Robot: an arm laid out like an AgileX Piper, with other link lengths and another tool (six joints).
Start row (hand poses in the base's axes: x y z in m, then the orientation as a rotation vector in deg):
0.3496, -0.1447, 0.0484, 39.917, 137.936, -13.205
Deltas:
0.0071, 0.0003, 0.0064, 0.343, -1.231, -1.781
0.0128, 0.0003, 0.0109, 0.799, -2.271, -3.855
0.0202, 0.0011, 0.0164, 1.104, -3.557, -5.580
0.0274, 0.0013, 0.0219, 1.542, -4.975, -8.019
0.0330, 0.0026, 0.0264, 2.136, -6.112, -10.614
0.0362, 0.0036, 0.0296, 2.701, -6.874, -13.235
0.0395, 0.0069, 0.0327, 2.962, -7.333, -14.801
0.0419, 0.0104, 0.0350, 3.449, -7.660, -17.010
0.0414, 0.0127, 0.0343, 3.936, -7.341, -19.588
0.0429, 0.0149, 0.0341, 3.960, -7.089, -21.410
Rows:
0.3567, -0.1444, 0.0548, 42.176, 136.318, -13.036
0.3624, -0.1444, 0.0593, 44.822, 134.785, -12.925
0.3698, -0.1436, 0.0648, 46.934, 133.062, -12.750
0.3770, -0.1434, 0.0703, 49.909, 130.962, -12.650
0.3826, -0.1421, 0.0748, 53.119, 129.054, -12.533
0.3858, -0.1411, 0.0780, 56.349, 127.423, -12.603
0.3891, -0.1378, 0.0811, 58.227, 126.399, -12.729
0.3915, -0.1343, 0.0834, 60.956, 125.247, -12.891
0.3910, -0.1320, 0.0827, 64.189, 124.487, -13.448
0.3925, -0.1298, 0.0825, 66.327, 123.867, -14.225

